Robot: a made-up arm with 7 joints.
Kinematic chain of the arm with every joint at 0, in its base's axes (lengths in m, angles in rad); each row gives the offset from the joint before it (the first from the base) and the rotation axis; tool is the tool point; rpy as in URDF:
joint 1: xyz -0.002 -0.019 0.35 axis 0 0.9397 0.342
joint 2: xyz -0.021 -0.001 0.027 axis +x
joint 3: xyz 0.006 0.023 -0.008 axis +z
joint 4: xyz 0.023 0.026 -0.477 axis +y
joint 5: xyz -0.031 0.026 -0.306 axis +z
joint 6: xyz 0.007 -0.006 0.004 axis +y
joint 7: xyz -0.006 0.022 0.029 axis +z
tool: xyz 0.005 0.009 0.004 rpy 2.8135 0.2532 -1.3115
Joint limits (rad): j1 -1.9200..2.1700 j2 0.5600..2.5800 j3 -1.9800..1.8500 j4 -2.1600..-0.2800 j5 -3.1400..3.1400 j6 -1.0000..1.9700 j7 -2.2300..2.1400
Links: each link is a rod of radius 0.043 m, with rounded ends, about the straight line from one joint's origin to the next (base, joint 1, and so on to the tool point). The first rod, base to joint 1, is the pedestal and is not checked.
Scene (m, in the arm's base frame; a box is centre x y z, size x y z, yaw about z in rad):
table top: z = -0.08
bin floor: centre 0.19 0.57 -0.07 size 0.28 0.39 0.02 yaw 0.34
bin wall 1: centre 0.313 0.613 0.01 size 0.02 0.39 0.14 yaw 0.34
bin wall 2: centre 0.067 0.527 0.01 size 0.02 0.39 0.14 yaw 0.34
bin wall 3: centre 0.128 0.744 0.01 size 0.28 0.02 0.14 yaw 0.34
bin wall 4: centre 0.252 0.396 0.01 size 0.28 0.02 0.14 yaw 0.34
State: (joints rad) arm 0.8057 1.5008 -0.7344 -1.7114 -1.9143 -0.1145 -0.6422
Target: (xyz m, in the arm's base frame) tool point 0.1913 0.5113 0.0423
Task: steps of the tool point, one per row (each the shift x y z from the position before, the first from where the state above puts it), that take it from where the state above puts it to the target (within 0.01 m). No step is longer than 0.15 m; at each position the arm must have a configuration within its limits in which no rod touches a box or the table.
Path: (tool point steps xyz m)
1: 0.0211 0.0572 0.0878
2: 0.0638 0.0340 0.0480
3: 0.0812 0.0123 -0.0143
4: 0.0646 -0.0104 -0.0808
5: 0.0164 -0.0373 -0.1309

